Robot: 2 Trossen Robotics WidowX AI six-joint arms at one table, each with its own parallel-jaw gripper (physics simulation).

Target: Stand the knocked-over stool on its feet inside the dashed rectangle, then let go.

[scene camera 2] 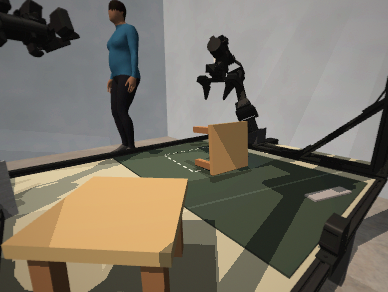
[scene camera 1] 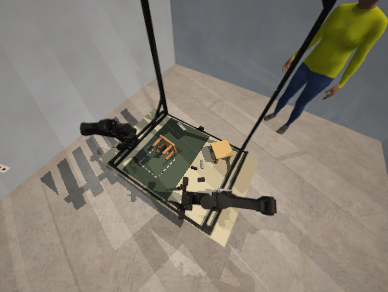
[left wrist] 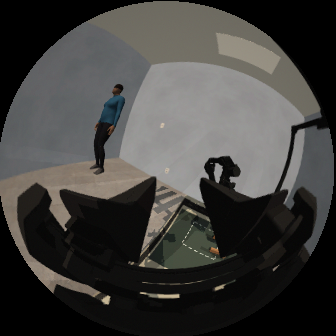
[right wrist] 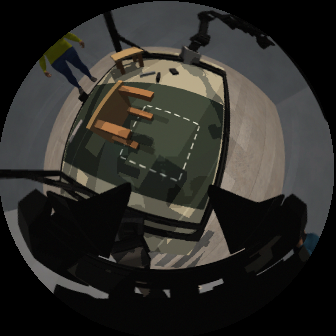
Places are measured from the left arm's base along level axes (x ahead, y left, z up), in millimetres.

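Pixels of known places: left gripper, fingertip midpoint: (scene camera 2: 74, 39) (scene camera 1: 165, 195) (left wrist: 178, 180); right gripper, fingertip midpoint: (scene camera 2: 214, 99) (scene camera 1: 134, 145) (right wrist: 170, 187); left arm's base, link origin: (right wrist: 191, 49); right arm's base, link origin: (scene camera 2: 252, 131) (right wrist: 126, 230).
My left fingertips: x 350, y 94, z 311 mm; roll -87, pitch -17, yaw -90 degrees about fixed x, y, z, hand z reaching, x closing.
Ahead of a thing's pixels: the offset from my left fingertips to its top centre. "spot": to the spot under its first point.
The knocked-over stool {154 mm ahead, 448 mm right, 258 mm down} (scene camera 1: 170, 143) (scene camera 2: 228, 147) (right wrist: 112, 112) lies on its side on the green mat, its orange seat upright on edge and its legs pointing toward the dashed rectangle {spot: 170 mm ahead, 219 mm right, 414 mm down} (scene camera 1: 158, 177) (left wrist: 183, 242) (right wrist: 199, 125). In the right wrist view its leg ends overlap the rectangle's near line. Part of the stool shows beside a finger in the left wrist view. My right gripper (scene camera 2: 216, 98) (right wrist: 170, 187) is open and empty, raised above and behind the stool in scene camera 2. My left gripper (scene camera 1: 183, 198) (left wrist: 178, 180) is partly open and empty, raised apart from the stool.
A second stool {331 mm back, 472 mm right, 296 mm down} (scene camera 1: 222, 149) (scene camera 2: 100, 215) (right wrist: 127, 53) stands upright on the pale table part. Small dark pieces {182 mm back, 231 mm right, 404 mm down} (scene camera 1: 201, 179) (right wrist: 173, 71) lie near it. A pale bar {62 mm ahead, 763 mm right, 409 mm down} (scene camera 1: 181, 126) (scene camera 2: 327, 194) lies on the mat. Black frame rails edge the table, with tall posts.
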